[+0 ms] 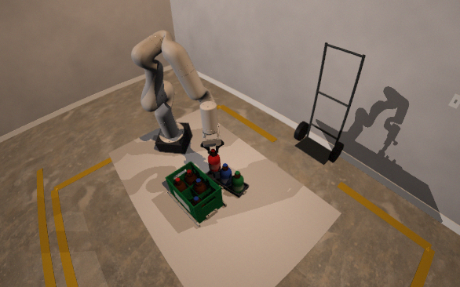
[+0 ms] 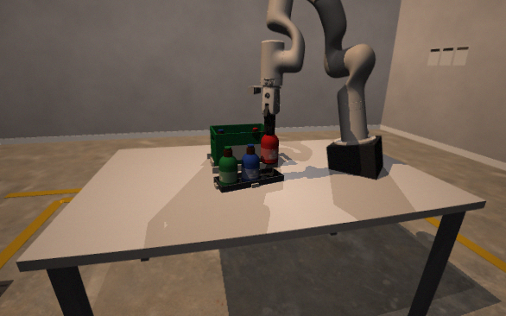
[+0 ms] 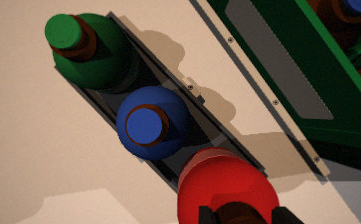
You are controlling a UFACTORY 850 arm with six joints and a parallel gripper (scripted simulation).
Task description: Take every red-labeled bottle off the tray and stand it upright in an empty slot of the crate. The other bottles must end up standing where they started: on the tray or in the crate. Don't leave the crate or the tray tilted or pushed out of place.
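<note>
Right now the red-labeled bottle is 7 cm below my hand. Also, from my hand: green-labeled bottle: 18 cm ahead, 2 cm to the left, 14 cm below; then brown bottle: 7 cm ahead, 17 cm to the right, 14 cm below; then blue-labeled bottle: 8 cm ahead, 2 cm to the left, 14 cm below.
</note>
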